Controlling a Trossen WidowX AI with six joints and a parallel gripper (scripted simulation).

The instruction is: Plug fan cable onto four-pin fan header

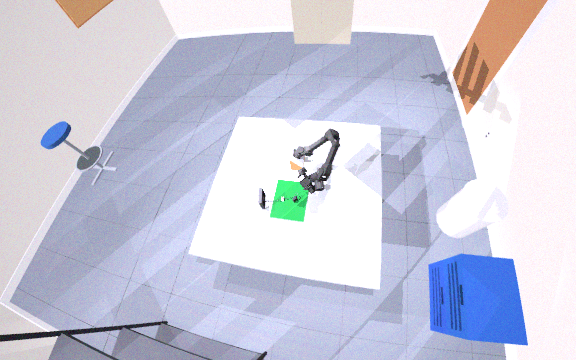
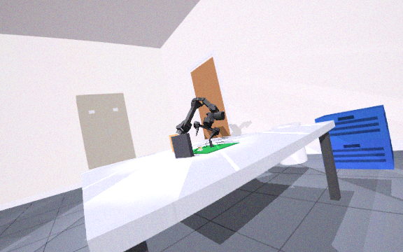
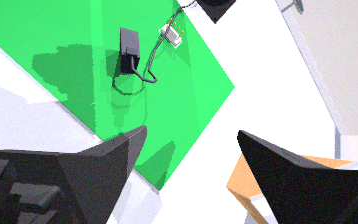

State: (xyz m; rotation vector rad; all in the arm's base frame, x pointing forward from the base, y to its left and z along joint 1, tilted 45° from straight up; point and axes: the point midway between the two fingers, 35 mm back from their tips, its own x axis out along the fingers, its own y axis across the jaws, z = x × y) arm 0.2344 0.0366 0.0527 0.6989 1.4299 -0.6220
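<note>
The black fan plug is 100 mm ahead of my gripper tip, 30 mm to the right of it and 40 mm below it. From my gripper tip the other things lie so: black fan (120 mm ahead, 250 mm to the right, 10 mm below); then white four-pin fan header (100 mm ahead, 130 mm to the right, 70 mm below); then green board (100 mm ahead, 70 mm to the right, 80 mm below).
</note>
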